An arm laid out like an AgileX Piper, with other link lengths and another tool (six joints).
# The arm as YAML. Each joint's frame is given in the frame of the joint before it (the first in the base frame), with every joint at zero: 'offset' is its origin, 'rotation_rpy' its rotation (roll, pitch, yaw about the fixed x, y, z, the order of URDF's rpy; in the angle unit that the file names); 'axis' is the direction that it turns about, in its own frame. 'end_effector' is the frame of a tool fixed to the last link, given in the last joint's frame.
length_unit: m
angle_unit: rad
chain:
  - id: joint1
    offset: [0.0, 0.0, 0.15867]
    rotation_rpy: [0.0, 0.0, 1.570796]
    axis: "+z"
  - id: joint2
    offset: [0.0, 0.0, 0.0]
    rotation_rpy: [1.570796, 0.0, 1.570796]
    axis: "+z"
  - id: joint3
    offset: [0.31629, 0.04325, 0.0]
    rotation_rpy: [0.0, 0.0, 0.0]
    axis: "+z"
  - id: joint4
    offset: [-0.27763, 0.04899, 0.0]
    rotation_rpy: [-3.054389, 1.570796, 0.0]
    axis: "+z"
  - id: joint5
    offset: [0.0, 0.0, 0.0]
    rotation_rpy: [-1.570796, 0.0, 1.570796]
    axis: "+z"
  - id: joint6
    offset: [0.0, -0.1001, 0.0]
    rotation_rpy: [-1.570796, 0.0, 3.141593]
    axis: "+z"
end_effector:
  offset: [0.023, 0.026, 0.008]
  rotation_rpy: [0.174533, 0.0, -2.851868]
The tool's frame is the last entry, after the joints.
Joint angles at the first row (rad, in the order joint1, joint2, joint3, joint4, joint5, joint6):
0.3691 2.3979 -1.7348 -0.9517 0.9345 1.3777
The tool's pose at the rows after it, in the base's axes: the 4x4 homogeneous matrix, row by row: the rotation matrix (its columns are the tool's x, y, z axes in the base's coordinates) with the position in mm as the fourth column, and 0 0 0 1 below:
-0.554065 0.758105 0.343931 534.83; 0.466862 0.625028 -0.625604 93.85; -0.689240 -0.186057 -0.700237 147.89; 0 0 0 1
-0.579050 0.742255 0.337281 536.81; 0.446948 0.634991 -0.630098 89.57; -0.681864 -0.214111 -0.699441 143.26; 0 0 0 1
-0.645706 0.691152 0.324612 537.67; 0.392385 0.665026 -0.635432 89.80; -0.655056 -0.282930 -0.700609 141.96; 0 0 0 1
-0.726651 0.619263 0.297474 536.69; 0.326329 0.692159 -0.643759 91.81; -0.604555 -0.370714 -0.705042 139.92; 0 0 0 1
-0.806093 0.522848 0.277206 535.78; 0.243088 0.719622 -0.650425 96.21; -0.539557 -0.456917 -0.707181 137.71; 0 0 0 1
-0.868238 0.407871 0.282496 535.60; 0.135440 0.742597 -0.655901 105.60; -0.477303 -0.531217 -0.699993 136.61; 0 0 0 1
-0.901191 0.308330 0.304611 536.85; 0.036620 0.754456 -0.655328 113.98; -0.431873 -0.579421 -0.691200 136.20; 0 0 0 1
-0.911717 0.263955 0.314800 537.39; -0.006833 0.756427 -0.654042 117.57; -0.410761 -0.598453 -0.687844 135.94; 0 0 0 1
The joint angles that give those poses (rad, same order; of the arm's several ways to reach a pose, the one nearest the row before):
0.3508 2.4061 -1.7348 -0.9517 0.9007 1.3832
0.3415 2.4149 -1.7348 -0.9494 0.8967 1.3484
0.3398 2.4155 -1.7348 -0.9220 0.9071 1.2431
0.3417 2.4155 -1.7348 -0.8770 0.9343 1.1076
0.3473 2.4155 -1.7348 -0.8360 0.9619 0.9611
0.3614 2.4155 -1.7348 -0.8189 0.9810 0.8242
0.3727 2.4155 -1.7348 -0.8190 0.9829 0.7194
0.3773 2.4155 -1.7348 -0.8189 0.9829 0.6735

